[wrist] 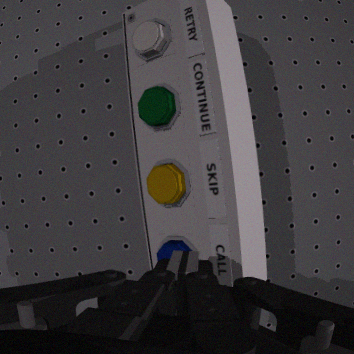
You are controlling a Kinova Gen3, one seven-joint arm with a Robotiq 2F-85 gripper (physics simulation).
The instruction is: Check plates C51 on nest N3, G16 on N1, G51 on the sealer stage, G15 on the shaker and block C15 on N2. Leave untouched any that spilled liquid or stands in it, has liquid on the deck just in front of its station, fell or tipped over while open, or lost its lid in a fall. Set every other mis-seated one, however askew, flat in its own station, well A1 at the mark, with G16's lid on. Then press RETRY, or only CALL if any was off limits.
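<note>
A pale button panel [192, 150] runs from the top to the lower middle of the wrist view. Its white RETRY button [150, 39] is at the top, then the green CONTINUE button [157, 106], the yellow SKIP button [166, 184] and the blue CALL button [173, 248]. My gripper [185, 267] is shut and empty. Its fingertips are over the lower part of the blue button and hide it; whether they touch it I cannot tell. The plates, the block, the nests, the sealer stage and the shaker do not show.
The panel stands on a dark grey deck [65, 165] with rows of small holes. The panel's white side wall [243, 165] faces right. Shadows lie on the deck on both sides of it.
</note>
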